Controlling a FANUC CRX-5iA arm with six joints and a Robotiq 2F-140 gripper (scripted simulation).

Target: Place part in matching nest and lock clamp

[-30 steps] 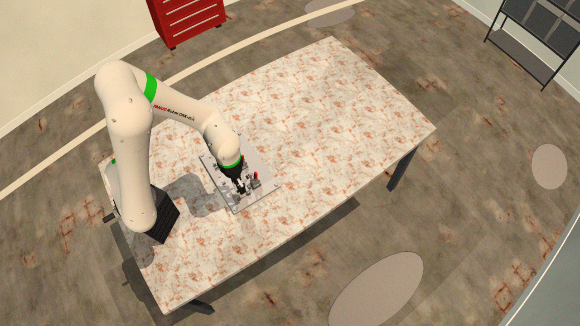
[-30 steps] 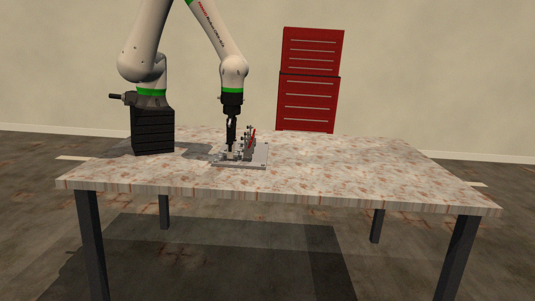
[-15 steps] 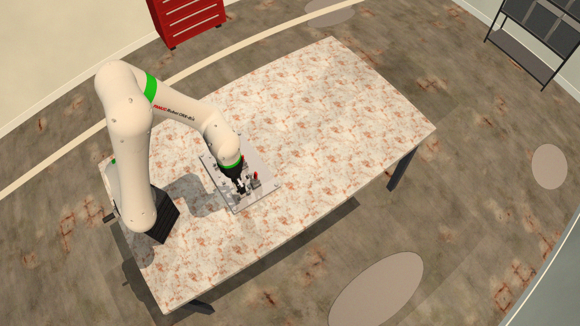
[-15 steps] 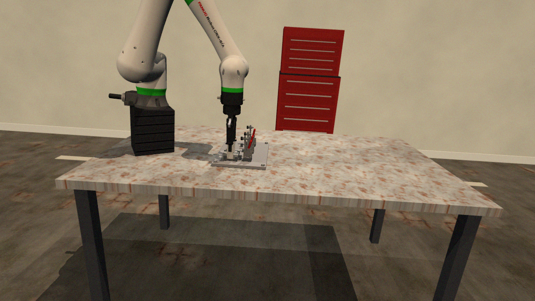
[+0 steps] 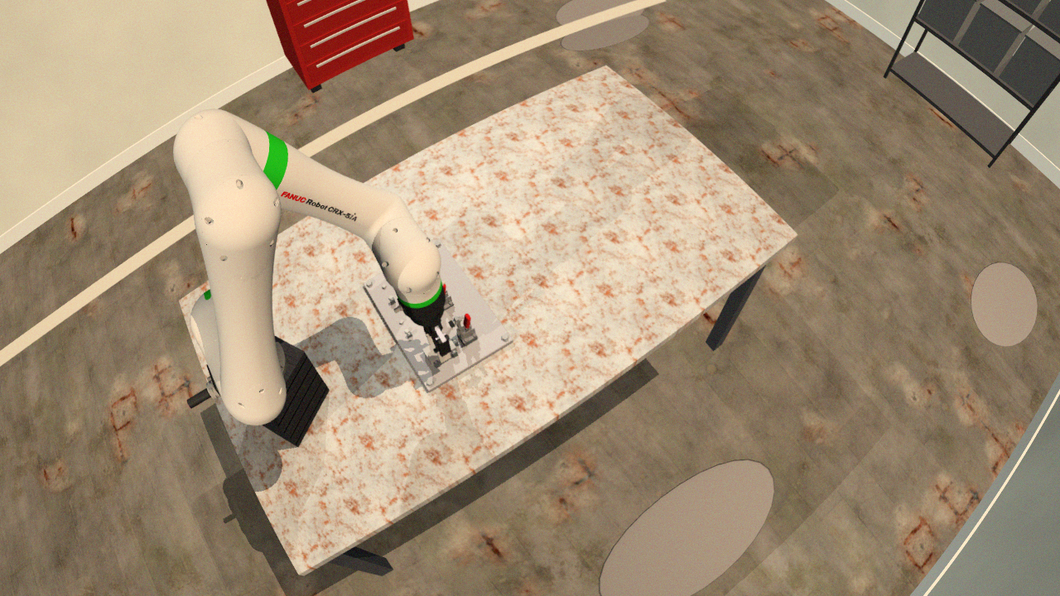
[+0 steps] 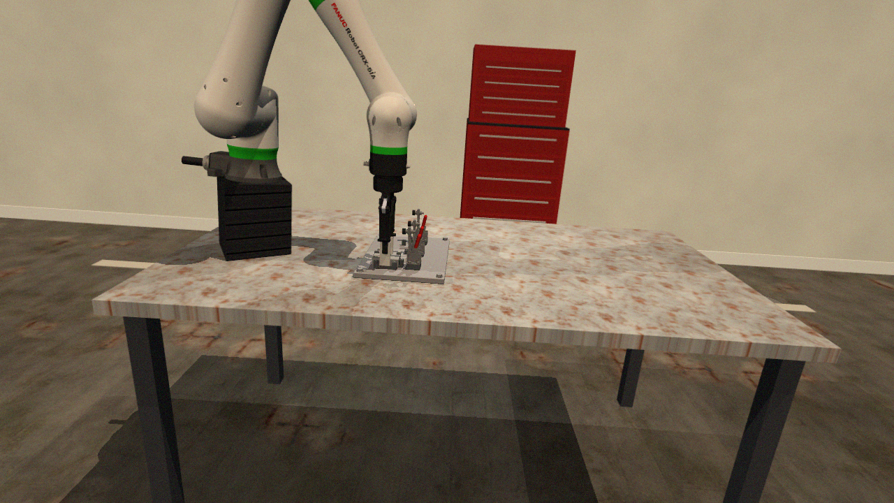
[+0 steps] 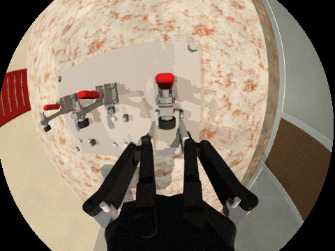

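The grey block is 3 cm below my hand. Round my hand: plate (11 cm to the left, 5 cm below, 4 cm ahead).
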